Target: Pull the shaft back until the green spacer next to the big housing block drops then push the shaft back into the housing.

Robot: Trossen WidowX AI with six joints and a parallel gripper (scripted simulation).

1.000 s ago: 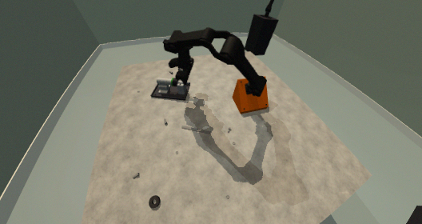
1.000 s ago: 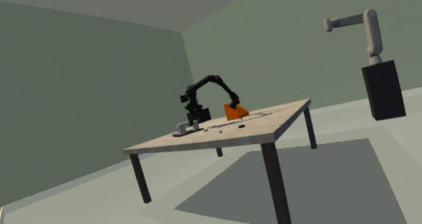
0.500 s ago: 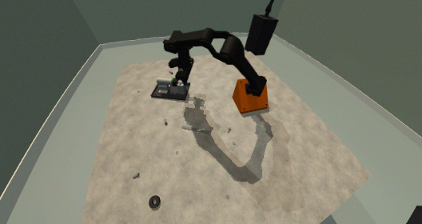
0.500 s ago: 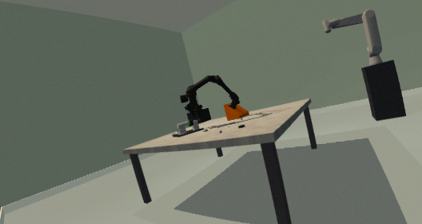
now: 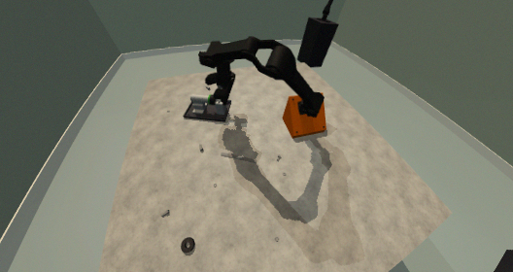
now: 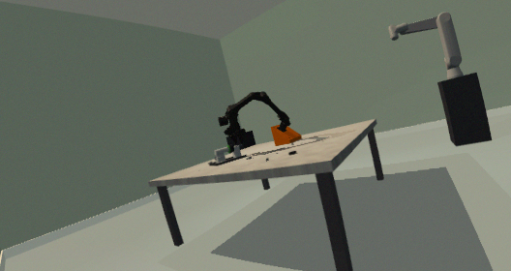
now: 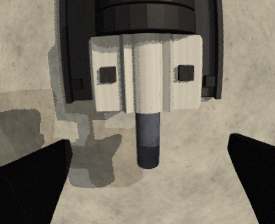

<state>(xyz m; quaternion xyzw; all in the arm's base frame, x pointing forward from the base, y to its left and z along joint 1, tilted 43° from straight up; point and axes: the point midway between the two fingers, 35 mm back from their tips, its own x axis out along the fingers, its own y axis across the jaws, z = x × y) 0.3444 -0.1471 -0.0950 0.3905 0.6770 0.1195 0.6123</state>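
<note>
Now: the dark grey shaft 7 cm ahead of my gripper tip, 3 cm to the right of it and 1 cm below it. From my gripper tip the other things lie so: green spacer: 8 cm ahead, 3 cm to the right, 1 cm below.
</note>
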